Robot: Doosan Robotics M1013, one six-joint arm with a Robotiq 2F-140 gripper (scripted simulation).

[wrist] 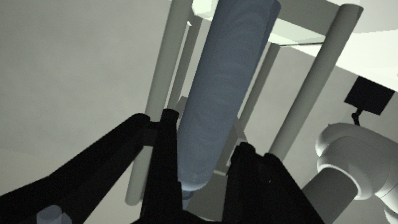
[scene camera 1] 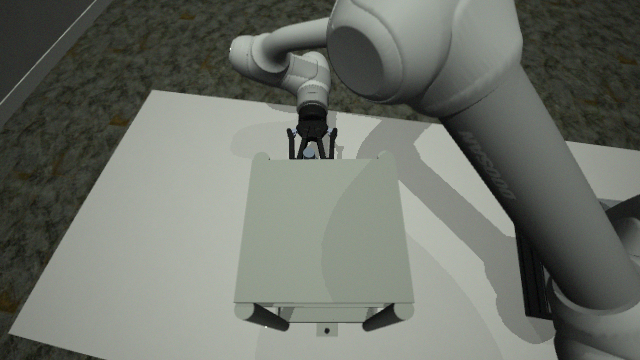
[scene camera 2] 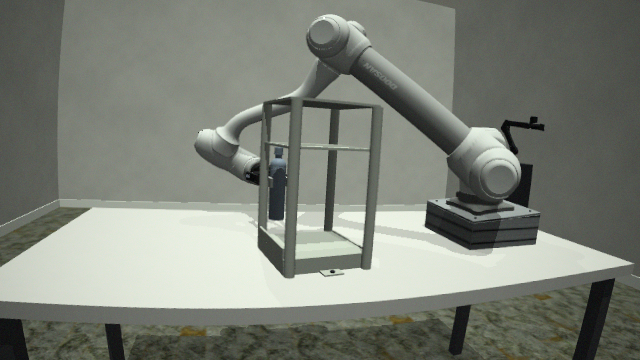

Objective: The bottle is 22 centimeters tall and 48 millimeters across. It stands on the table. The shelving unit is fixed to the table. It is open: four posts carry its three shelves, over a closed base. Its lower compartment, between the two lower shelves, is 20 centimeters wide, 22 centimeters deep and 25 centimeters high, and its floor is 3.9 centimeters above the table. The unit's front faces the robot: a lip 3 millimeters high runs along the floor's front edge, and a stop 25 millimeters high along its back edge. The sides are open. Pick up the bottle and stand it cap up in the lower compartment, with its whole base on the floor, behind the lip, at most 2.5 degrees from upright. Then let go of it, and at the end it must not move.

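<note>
The gripper is visible at [wrist: 205, 115]. A blue-grey bottle [scene camera 2: 277, 166] [wrist: 234, 45] appears in both of these views. A shelving unit [wrist: 334, 31] is also visible.
</note>
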